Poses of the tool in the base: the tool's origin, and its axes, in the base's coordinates. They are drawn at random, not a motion.
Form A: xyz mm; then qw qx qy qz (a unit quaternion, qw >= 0).
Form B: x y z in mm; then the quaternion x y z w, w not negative. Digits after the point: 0 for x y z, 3 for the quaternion.
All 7 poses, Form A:
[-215, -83, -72, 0.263, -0.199, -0.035, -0.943]
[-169, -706, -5, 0.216, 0.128, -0.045, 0.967]
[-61, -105, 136, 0.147, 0.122, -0.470, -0.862]
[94, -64, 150, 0.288, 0.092, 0.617, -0.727]
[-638, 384, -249, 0.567, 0.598, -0.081, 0.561]
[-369, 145, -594, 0.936, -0.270, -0.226, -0.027]
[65, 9, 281, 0.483, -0.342, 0.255, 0.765]
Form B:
[-215, -83, -72, -0.199, -0.035, -0.943, 0.263]
[-169, -706, -5, 0.128, -0.045, 0.967, 0.216]
[-61, -105, 136, 0.122, -0.470, -0.862, 0.147]
[94, -64, 150, 0.092, 0.617, -0.727, 0.288]
[-638, 384, -249, 0.598, -0.081, 0.561, 0.567]
[-369, 145, -594, -0.270, -0.226, -0.027, 0.936]
[65, 9, 281, -0.342, 0.255, 0.765, 0.483]

